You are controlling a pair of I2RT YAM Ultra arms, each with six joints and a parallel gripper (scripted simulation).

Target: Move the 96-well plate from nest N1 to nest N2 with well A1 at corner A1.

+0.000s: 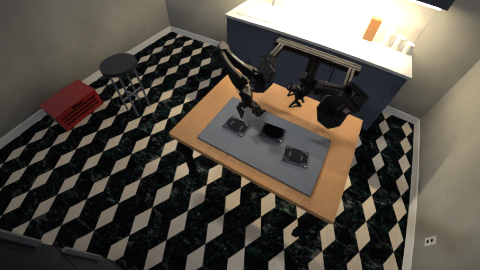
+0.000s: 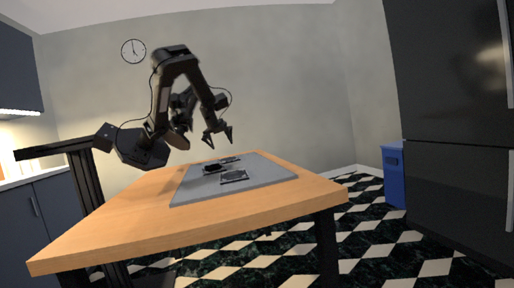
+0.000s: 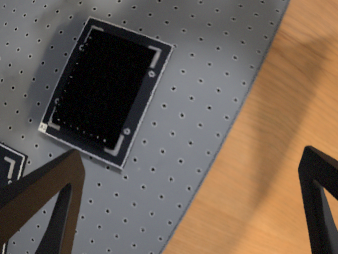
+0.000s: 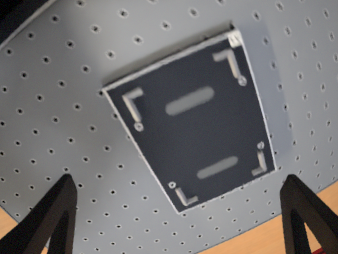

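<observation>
The black 96-well plate lies 210 mm below my left hand, 110 mm ahead of it and 20 mm to the right of it.
</observation>
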